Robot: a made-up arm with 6 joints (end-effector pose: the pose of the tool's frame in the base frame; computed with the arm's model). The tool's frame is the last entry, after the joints.
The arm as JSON. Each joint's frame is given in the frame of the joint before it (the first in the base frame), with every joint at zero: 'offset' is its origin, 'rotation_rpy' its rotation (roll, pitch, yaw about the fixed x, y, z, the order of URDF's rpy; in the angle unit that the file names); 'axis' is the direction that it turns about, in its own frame. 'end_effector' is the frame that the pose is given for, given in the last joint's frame.
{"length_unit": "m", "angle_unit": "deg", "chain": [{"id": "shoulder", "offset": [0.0, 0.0, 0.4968], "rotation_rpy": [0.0, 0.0, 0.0], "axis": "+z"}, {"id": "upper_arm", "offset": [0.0, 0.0, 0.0], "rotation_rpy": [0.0, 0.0, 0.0], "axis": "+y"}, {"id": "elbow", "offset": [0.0, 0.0, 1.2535], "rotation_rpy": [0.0, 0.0, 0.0], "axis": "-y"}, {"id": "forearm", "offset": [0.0, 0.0, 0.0], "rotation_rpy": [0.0, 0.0, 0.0], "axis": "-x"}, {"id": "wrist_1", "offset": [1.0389, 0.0, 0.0], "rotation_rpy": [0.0, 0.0, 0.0], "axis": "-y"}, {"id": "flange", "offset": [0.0, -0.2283, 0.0], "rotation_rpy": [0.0, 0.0, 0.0], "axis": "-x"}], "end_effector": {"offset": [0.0, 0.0, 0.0], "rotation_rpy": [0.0, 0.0, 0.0]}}
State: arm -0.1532 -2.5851 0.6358 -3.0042 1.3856 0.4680
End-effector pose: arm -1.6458 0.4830 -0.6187 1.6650 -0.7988 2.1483
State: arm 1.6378 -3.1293 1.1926 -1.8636 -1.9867 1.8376
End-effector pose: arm -0.0247 -0.6160 -1.6341 0.6920 2.2189 2.0664
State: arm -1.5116 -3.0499 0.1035 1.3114 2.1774 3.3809
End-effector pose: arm -0.1266 1.1455 -0.9843 -1.8452 0.6757 -0.1688
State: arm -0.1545 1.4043 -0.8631 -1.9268 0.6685 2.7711
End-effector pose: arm 0.4129 0.0162 0.0450 -0.8688 2.5629 0.6770
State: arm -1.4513 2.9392 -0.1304 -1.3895 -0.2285 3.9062
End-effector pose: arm -0.1363 0.7898 -0.5819 0.4769 0.4709 1.4067
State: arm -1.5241 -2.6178 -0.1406 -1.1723 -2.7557 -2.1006
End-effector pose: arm -0.1499 1.3096 0.2176 1.2663 -0.2622 -1.2464
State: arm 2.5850 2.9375 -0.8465 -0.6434 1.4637 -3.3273
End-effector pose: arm 0.5174 -0.1068 0.0014 0.7032 0.6703 -0.0097
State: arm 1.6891 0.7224 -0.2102 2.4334 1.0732 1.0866
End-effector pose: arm -0.3571 1.5356 0.6913 0.2063 1.8154 -1.1440
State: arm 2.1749 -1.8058 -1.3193 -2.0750 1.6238 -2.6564
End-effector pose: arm 0.0269 -0.2332 0.5140 -1.6047 -0.2599 0.9875
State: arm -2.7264 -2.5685 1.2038 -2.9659 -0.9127 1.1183
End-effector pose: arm 1.5019 0.4164 -1.1369 -1.3834 1.1975 1.1393
